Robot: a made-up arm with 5 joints. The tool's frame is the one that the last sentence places. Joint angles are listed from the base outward.
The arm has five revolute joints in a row. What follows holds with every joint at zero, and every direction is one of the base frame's. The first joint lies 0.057 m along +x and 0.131 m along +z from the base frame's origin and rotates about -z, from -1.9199 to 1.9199 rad. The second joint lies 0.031 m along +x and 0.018 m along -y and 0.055 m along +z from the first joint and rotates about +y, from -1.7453 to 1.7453 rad. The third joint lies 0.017 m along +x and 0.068 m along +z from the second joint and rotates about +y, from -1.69 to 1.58 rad. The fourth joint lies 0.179 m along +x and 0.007 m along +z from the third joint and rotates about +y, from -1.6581 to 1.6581 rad. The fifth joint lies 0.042 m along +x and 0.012 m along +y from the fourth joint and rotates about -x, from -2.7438 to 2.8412 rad. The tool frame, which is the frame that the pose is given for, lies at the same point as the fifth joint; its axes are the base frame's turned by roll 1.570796, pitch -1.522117 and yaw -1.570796 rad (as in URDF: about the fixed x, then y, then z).
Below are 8 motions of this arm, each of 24 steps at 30 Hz.
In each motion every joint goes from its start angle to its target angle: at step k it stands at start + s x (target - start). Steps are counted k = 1, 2, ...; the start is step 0. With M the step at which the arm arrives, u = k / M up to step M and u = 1 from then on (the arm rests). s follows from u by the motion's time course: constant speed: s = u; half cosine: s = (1 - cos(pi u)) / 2; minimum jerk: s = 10 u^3 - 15 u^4 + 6 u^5.
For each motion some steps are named. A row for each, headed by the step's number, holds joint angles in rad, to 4 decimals.
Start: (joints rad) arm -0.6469 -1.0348 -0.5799 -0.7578 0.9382
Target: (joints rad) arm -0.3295 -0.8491 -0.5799 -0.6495 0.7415
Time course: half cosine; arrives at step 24
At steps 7, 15, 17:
7: -0.5848 -0.9985 -0.5799 -0.7366 0.8997
15: -0.4275 -0.9064 -0.5799 -0.6829 0.8022
17: -0.3916 -0.8854 -0.5799 -0.6707 0.7800

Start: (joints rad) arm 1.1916 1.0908 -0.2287 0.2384 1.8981
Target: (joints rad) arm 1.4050 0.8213 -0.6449 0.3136 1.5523
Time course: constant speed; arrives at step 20
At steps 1, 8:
1: 1.2023 1.0773 -0.2495 0.2422 1.8808
8: 1.2770 0.9830 -0.3952 0.2685 1.7598

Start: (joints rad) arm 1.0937 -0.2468 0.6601 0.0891 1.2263
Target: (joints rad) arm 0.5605 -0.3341 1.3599 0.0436 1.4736
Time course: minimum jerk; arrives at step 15
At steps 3, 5, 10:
3: 1.0628 -0.2519 0.7006 0.0865 1.2406
5: 0.9818 -0.2651 0.8070 0.0796 1.2782
10: 0.6724 -0.3158 1.2130 0.0531 1.4217

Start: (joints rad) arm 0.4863 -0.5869 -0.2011 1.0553 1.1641
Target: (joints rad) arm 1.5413 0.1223 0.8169 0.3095 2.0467
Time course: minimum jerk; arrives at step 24
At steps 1, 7, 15, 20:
1: 0.4870 -0.5864 -0.2004 1.0548 1.1647
7: 0.6469 -0.4789 -0.0461 0.9418 1.2985
15: 1.2510 -0.0729 0.5367 0.5147 1.8038
20: 1.5039 0.0971 0.7808 0.3360 2.0154

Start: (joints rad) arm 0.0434 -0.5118 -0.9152 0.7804 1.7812
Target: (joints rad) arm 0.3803 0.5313 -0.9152 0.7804 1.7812
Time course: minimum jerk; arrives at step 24
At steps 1, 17, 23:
1: 0.0436 -0.5111 -0.9152 0.7804 1.7812
17: 0.3290 0.3725 -0.9152 0.7804 1.7812
23: 0.3801 0.5306 -0.9152 0.7804 1.7812

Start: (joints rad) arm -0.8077 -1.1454 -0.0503 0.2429 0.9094
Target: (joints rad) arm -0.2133 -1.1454 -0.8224 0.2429 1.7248
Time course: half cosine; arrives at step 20
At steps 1, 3, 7, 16, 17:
1: -0.8040 -1.1454 -0.0551 0.2429 0.9144
3: -0.7753 -1.1454 -0.0924 0.2429 0.9538
7: -0.6454 -1.1454 -0.2611 0.2429 1.1320
16: -0.2701 -1.1454 -0.7487 0.2429 1.6469
17: -0.2457 -1.1454 -0.7803 0.2429 1.6804

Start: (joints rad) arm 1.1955 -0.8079 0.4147 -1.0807 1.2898
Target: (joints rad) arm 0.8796 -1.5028 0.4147 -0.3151 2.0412
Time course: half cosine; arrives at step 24
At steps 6, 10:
6: 1.1492 -0.9097 0.4147 -0.9686 1.3998
10: 1.0784 -1.0654 0.4147 -0.7970 1.5683

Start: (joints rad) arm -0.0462 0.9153 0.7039 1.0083 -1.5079
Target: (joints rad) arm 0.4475 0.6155 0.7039 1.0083 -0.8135
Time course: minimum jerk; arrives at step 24
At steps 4, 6, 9, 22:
4: -0.0287 0.9047 0.7039 1.0083 -1.4833
6: 0.0049 0.8843 0.7039 1.0083 -1.4360
9: 0.0897 0.8328 0.7039 1.0083 -1.3168
22: 0.4450 0.6170 0.7039 1.0083 -0.8170

